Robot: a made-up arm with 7 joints.
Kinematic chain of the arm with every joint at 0, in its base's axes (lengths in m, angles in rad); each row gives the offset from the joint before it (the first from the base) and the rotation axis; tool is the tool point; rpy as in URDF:
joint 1: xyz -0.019 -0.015 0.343 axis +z
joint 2: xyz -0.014 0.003 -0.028 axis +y
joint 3: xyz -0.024 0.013 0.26 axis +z
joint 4: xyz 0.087 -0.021 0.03 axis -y
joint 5: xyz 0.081 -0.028 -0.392 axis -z
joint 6: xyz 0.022 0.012 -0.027 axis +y
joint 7: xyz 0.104 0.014 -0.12 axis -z
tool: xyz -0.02 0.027 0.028 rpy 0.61 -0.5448 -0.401
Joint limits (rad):
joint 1: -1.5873..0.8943
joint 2: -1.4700..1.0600
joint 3: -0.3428..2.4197
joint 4: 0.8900..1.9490
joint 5: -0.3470..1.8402
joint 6: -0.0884..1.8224
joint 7: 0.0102..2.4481
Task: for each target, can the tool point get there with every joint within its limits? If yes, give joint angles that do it. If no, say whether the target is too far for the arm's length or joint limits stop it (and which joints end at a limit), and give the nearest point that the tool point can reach.
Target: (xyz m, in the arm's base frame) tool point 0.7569 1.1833 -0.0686
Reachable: no: too far | nearest point 0.4439 0.7143 0.0833 | short by 0.584 m
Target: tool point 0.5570 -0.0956 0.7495
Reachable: yes | joints -1.1353 -0.2456 0.7932 1.4807 0.7569 1.2269 0.9682
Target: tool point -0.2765 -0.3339 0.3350
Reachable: no: joint limits stop it (at a limit: joint 1, joint 3, joint 4, joint 5, joint 6, joint 7) | nearest point -0.2351 -0.4112 0.3395 | short by 0.088 m
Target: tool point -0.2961 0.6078 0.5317
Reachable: yes | joints 0.4569 0.1819 1.7177 1.1728 1.3634 0.4335 0.9174
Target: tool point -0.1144 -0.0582 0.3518
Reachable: no: joint limits stop it (at a limit: joint 1, joint 3, joint 4, joint 5, joint 6, joint 7) | nearest point -0.1852 -0.3262 0.5203 | short by 0.324 m
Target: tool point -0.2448 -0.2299 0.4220
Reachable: no: joint limits stop it (at a limit: joint 1, joint 3, joint 4, joint 5, joint 6, joint 7) | nearest point -0.1856 -0.3498 0.4767 | short by 0.144 m
